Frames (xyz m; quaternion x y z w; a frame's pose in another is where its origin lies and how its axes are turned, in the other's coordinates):
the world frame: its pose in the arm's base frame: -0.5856 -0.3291 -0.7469 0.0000 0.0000 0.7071 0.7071
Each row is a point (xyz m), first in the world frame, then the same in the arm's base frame.
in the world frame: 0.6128 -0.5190 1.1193
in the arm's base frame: -0.0666 0.2837 0.3724
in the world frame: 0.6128 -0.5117 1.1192
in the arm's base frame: -0.0739 0.2837 0.3723
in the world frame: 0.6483 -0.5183 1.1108
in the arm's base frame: -0.0673 0.3192 0.3639
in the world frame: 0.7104 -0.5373 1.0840
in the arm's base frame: -0.0483 0.3813 0.3371
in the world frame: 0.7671 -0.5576 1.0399
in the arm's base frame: -0.0280 0.4380 0.2930
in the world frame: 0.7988 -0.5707 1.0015
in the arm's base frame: -0.0149 0.4697 0.2546
